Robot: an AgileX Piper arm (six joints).
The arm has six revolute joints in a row. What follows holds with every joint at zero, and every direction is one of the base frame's.
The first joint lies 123 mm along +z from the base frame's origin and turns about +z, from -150 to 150 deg.
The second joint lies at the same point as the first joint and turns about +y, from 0 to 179.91 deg.
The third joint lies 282.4 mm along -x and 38.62 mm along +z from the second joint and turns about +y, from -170 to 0 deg.
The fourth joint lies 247.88 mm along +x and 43.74 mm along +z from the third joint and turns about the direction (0.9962, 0, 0.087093), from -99.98 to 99.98 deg.
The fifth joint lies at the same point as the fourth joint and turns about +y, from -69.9 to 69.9 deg.
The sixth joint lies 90.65 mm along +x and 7.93 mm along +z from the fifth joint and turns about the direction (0.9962, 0, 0.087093), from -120 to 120 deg.
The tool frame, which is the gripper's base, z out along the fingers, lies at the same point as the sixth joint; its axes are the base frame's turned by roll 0, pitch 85 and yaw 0 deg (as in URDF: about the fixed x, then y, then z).
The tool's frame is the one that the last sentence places.
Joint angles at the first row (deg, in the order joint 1, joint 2, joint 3, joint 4, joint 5, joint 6):
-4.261, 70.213, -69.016, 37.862, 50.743, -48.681
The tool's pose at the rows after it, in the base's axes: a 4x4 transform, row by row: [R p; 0 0 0 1], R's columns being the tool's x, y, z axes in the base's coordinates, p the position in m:
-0.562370, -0.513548, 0.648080, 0.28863; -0.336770, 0.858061, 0.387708, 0.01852; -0.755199, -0.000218, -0.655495, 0.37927; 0, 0, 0, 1
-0.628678, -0.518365, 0.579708, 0.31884; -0.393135, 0.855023, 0.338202, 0.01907; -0.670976, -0.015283, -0.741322, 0.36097; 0, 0, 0, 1
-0.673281, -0.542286, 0.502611, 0.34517; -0.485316, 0.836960, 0.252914, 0.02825; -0.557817, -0.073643, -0.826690, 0.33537; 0, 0, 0, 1
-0.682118, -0.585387, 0.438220, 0.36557; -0.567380, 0.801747, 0.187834, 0.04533; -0.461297, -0.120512, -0.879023, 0.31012; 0, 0, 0, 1
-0.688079, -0.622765, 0.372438, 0.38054; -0.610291, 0.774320, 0.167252, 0.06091; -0.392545, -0.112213, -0.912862, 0.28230; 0, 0, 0, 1
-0.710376, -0.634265, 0.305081, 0.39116; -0.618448, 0.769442, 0.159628, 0.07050; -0.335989, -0.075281, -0.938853, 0.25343; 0, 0, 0, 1
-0.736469, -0.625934, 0.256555, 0.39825; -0.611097, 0.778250, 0.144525, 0.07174; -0.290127, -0.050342, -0.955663, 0.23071; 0, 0, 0, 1
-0.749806, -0.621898, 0.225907, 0.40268; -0.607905, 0.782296, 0.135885, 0.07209; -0.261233, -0.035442, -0.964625, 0.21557; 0, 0, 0, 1
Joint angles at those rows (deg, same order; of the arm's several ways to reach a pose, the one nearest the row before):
-4.173, 78.299, -75.493, 32.586, 53.658, -45.469
-2.518, 85.330, -80.068, 26.188, 55.411, -42.422
1.002, 91.879, -83.377, 17.082, 56.185, -38.930
4.956, 97.537, -85.757, 10.322, 56.398, -36.558
7.509, 102.573, -86.899, 8.083, 56.398, -35.740
8.757, 107.033, -87.227, 7.688, 56.294, -34.698
8.883, 110.308, -87.266, 7.141, 56.067, -33.518
8.884, 112.510, -87.360, 6.895, 55.838, -33.044

